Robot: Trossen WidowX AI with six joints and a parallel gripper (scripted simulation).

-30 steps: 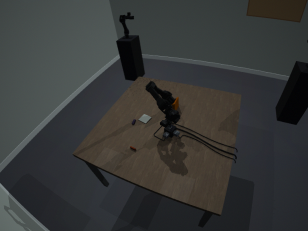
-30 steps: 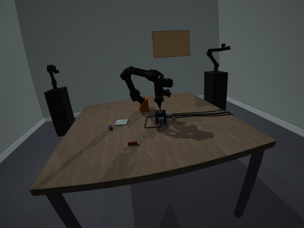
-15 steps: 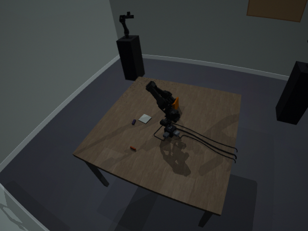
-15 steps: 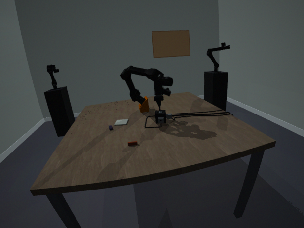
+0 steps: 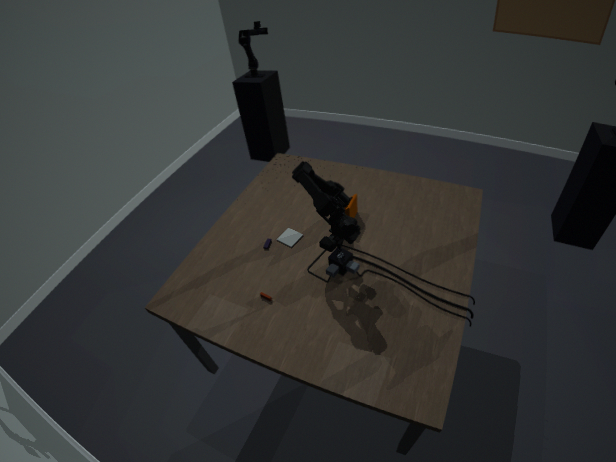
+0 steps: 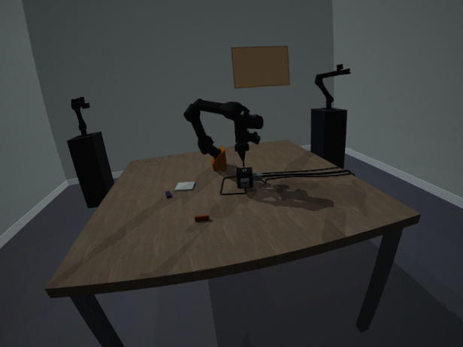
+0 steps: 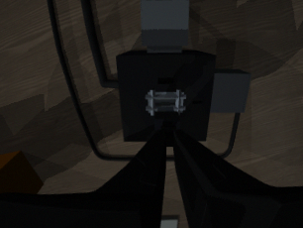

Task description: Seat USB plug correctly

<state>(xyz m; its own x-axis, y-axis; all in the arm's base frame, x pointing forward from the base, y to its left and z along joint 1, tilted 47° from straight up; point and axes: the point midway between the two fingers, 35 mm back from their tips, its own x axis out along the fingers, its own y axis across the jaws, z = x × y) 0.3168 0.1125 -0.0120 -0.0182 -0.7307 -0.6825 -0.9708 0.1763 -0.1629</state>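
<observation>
Now: the USB socket 60 mm below my gripper tip. Also, from my gripper tip: red piece (270 mm ahead, 230 mm to the right, 120 mm below); white pad (90 mm behind, 300 mm to the right, 120 mm below); USB plug (20 mm below).
</observation>
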